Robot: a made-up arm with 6 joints.
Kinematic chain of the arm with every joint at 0, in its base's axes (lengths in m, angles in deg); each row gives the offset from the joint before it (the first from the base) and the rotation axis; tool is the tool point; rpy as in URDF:
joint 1: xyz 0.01 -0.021 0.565 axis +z
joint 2: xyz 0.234 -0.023 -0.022 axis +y
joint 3: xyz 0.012 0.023 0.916 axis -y
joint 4: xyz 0.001 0 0.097 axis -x
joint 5: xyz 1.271 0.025 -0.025 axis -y
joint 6: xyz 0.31 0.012 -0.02 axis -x
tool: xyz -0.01 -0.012 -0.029 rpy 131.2 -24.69 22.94
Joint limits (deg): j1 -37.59..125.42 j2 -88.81..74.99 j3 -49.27..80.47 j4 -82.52..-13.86 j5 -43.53..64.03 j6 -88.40..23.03
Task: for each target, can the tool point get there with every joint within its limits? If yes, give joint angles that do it. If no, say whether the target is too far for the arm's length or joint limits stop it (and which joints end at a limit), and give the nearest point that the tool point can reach.
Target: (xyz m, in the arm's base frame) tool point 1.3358 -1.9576 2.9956
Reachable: no: too far | nearest point 1.3173 -1.2264 2.4301 | short by 0.925 m
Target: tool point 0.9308 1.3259 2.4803
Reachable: yes | joints 57.01 14.69 49.71 -48.50 32.94 -52.30
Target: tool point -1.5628 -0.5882 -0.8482
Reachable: no: joint limits stop it (at a limit: joint 1, joint 2, joint 5) | nearest point -0.5370 0.2792 -0.5780 | short by 1.370 m
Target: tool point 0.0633 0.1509 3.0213
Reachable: yes | joints 68.50 -11.06 70.36 -76.19 13.27 -14.06
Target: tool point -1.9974 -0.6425 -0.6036
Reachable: no: joint limits stop it (at a limit: joint 2, joint 3, joint 5, joint 6) | nearest point -2.0457 -0.6575 0.5099 | short by 1.115 m
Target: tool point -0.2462 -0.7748 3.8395
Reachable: no: too far | nearest point -0.1544 -0.5047 2.9271 | short by 0.956 m
